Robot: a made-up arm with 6 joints.
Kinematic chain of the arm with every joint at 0, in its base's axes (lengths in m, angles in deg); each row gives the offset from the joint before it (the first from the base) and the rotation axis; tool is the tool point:
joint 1: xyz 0 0 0.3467 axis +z
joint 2: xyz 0.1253 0 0 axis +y
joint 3: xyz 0 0 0.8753 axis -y
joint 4: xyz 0 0 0.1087 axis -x
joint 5: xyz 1.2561 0 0 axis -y
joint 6: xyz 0.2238 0 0 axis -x
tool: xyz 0 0 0
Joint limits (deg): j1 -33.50..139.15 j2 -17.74..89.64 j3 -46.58..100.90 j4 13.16..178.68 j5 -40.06..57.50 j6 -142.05..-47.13
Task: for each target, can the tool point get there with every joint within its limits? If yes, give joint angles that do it. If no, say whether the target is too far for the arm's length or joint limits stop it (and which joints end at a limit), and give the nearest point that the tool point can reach.
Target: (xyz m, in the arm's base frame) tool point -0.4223 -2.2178 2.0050
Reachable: no: too far | nearest point -0.1980 -1.0400 2.2481 | short by 1.223 m
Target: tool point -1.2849 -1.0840 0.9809
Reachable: no: joint limits stop it (at a limit: joint 2, joint 3, joint 4, joint 5) | nearest point -0.8092 -0.6827 2.2481 | short by 1.412 m
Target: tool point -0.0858 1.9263 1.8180
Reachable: yes | joints 95.05 41.76 70.02 112.82 -24.06 -97.82
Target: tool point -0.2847 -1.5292 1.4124
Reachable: no: joint limits stop it (at a limit: joint 2, joint 3, joint 4, joint 5) | nearest point -0.1938 -1.0408 2.2481 | short by 0.972 m
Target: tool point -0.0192 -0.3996 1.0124
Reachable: no: joint limits stop it (at a limit: joint 1, joint 2, joint 4, joint 5) | nearest point 0.9187 -0.6028 0.5782 | short by 1.053 m
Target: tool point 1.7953 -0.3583 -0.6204
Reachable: yes | joints -13.12 74.60 15.94 87.63 15.18 -63.06
